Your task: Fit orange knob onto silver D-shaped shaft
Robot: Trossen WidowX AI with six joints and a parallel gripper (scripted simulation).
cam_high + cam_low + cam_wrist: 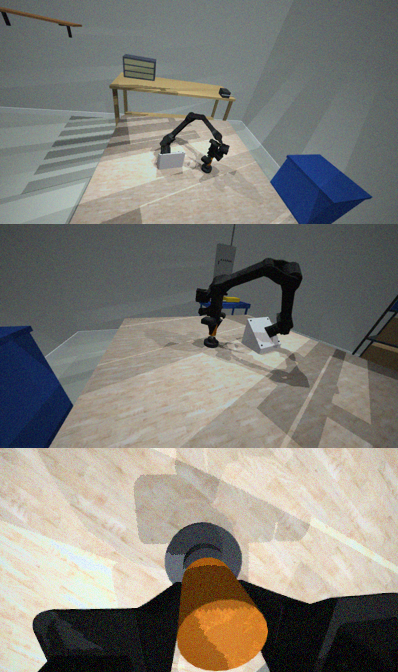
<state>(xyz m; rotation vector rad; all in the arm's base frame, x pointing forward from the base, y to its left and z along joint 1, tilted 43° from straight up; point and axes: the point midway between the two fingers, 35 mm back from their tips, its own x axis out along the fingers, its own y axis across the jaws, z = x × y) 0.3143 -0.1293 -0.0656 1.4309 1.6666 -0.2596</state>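
Right now my gripper tip is 30 mm below the orange knob. The rest, counted from my gripper tip: pedestal 40 mm below.
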